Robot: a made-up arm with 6 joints. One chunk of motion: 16 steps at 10 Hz.
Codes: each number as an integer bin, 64 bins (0 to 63) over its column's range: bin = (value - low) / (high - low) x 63, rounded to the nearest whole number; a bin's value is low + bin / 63 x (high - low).
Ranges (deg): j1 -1.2..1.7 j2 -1..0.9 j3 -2.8..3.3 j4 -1.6..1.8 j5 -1.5..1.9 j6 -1.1..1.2
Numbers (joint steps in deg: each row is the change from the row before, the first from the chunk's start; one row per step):
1: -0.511 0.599 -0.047 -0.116 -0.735 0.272
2: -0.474 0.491 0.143 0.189 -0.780 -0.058
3: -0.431 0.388 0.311 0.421 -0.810 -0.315
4: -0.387 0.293 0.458 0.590 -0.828 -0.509
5: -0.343 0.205 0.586 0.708 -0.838 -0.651
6: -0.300 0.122 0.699 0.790 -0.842 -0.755
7: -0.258 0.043 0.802 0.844 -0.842 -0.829
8: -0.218 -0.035 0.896 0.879 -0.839 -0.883
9: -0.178 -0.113 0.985 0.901 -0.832 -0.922
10: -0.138 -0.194 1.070 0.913 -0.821 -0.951
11: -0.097 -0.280 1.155 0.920 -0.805 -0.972
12: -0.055 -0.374 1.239 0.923 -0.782 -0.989
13: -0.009 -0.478 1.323 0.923 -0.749 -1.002
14: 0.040 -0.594 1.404 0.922 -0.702 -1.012
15: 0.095 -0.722 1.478 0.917 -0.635 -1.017
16: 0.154 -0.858 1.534 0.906 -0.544 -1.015
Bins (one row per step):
1: 15 53 28 27 14 38
2: 16 49 30 33 13 29
3: 17 46 32 37 13 22
4: 18 43 34 41 12 16
5: 19 40 35 43 12 12
6: 20 37 36 44 12 9
7: 20 35 37 45 12 7
8: 21 32 38 46 12 6
9: 22 29 39 46 12 5
10: 23 27 40 47 13 4
11: 24 24 41 47 13 4
12: 25 21 42 47 13 3
13: 26 17 43 47 14 3
14: 27 13 43 47 15 2
15: 28 9 44 47 16 2
16: 29 5 45 46 18 2

